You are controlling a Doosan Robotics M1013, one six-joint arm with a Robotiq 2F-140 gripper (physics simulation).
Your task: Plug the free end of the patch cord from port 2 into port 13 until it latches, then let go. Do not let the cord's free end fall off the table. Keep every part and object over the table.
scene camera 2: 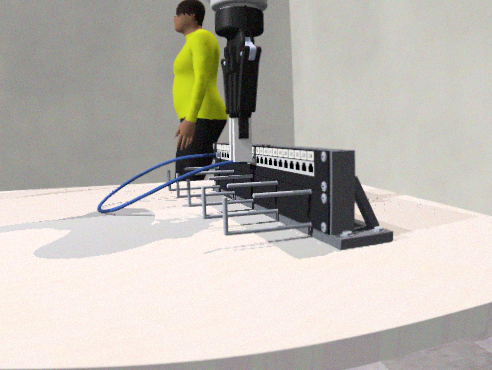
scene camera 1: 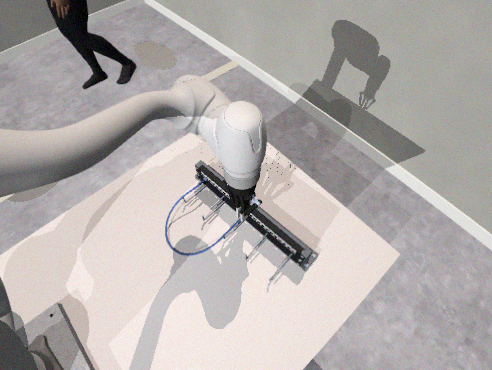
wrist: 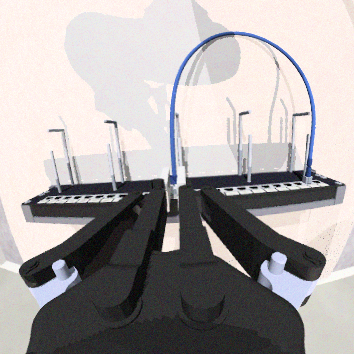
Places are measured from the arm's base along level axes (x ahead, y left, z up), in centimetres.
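Pixels of known places: gripper, between the fingertips: (scene camera 2: 240, 161) (scene camera 1: 242, 216) (wrist: 174, 176).
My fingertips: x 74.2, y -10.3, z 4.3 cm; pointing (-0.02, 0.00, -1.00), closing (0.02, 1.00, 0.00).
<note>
For each thing: its middle in the pictures, then the offset to it from my fingertips. "spot": a spot on its surface instead. Level surfaces: height alone.
- blue patch cord, a spot on its surface: (scene camera 2: 101, 210) spot: dx -21.3, dy +8.4, dz -7.2 cm
- end plug, middle of its body: (wrist: 308, 179) dx +2.0, dy +19.2, dz +0.5 cm
- pale table, height of its surface: dz -7.8 cm
The blue patch cord (scene camera 1: 190, 254) (scene camera 2: 101, 210) (wrist: 235, 33) arcs in a loop out from the black patch panel (scene camera 1: 277, 231) (scene camera 2: 342, 190) (wrist: 260, 203). One end plug (wrist: 308, 178) sits in a port near the panel's right end in the wrist view. The cord's other end runs in between the fingertips at the row of ports near the panel's middle. My gripper (scene camera 1: 242, 215) (scene camera 2: 242, 155) (wrist: 174, 176) points down and is shut on this plug. The pale finger plates hide most of the plug and the ports there, so the port number and the latch cannot be seen.
Grey metal cable guides (scene camera 2: 225, 217) (wrist: 115, 155) stick out from the panel's front, below the ports. The panel stands on a pale table (scene camera 1: 360, 255) (scene camera 2: 250, 300). A person (scene camera 1: 90, 45) (scene camera 2: 192, 75) is beyond the table. A grey plate (scene camera 1: 55, 330) is at the lower left.
</note>
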